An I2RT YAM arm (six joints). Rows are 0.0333 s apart.
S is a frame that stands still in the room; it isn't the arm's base.
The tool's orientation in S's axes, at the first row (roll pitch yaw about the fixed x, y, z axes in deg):
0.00 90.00 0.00
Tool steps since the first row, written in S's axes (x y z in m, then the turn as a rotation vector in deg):
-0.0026 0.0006 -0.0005 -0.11 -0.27 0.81
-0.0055 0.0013 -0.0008 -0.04 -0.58 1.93
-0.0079 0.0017 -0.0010 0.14 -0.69 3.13
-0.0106 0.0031 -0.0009 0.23 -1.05 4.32
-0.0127 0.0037 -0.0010 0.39 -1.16 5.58
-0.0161 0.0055 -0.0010 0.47 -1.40 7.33
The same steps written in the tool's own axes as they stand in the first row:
0.0005 0.0006 -0.0026 -0.81 -0.27 -0.11
0.0008 0.0013 -0.0055 -1.93 -0.58 -0.04
0.0010 0.0017 -0.0079 -3.13 -0.69 0.14
0.0009 0.0031 -0.0106 -4.32 -1.05 0.23
0.0010 0.0037 -0.0127 -5.58 -1.16 0.39
0.0010 0.0055 -0.0161 -7.33 -1.40 0.47

